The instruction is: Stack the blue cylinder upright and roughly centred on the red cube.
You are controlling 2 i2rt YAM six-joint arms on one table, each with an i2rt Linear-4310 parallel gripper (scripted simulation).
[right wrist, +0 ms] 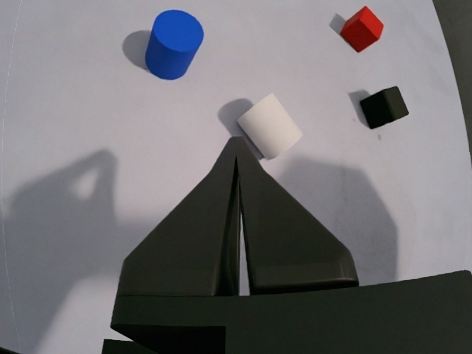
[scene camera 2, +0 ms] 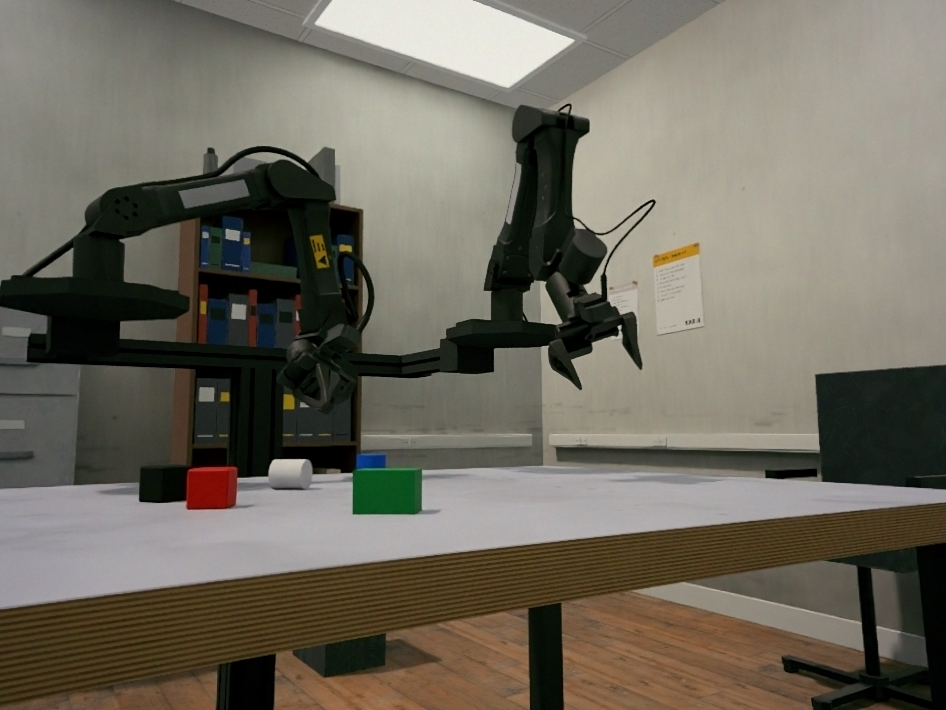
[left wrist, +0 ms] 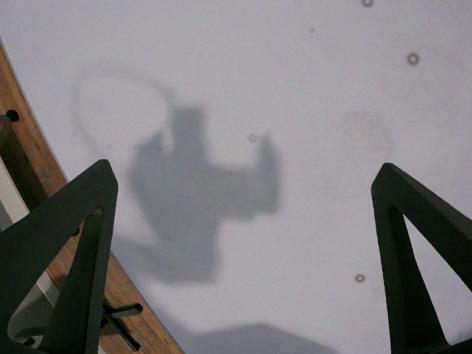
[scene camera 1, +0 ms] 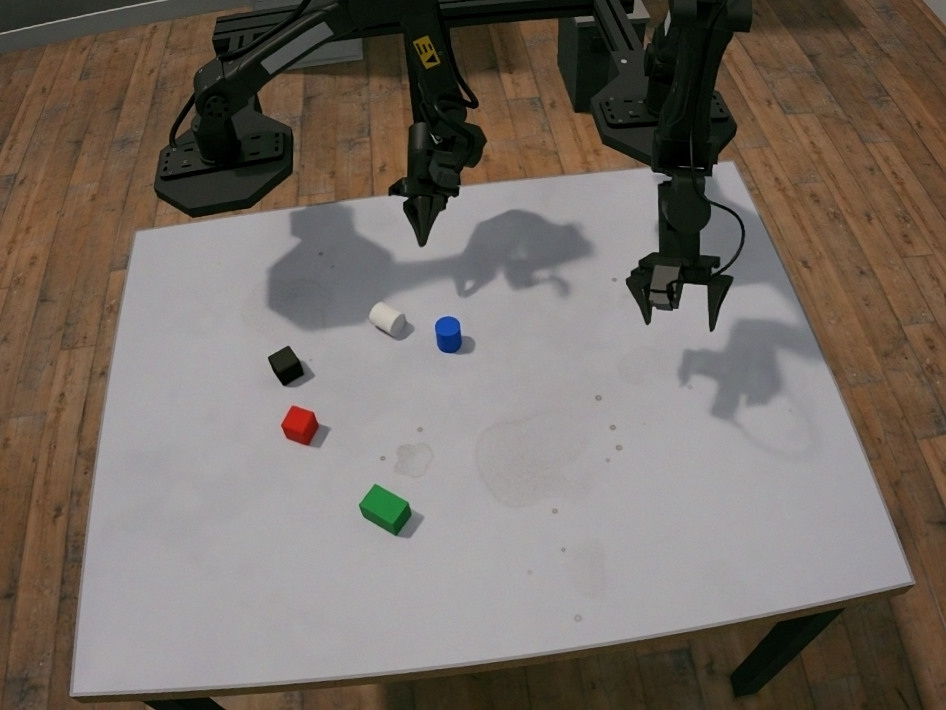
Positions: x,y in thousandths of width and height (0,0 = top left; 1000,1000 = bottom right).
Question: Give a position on a black cube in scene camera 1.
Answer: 302,513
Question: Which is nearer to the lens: the blue cylinder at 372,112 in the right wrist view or the black cube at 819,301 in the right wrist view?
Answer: The blue cylinder.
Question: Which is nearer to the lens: the red cube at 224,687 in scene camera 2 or the white cylinder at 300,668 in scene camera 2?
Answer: The red cube.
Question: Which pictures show the white cylinder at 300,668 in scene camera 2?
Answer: The right wrist view, scene camera 2 and scene camera 1 only.
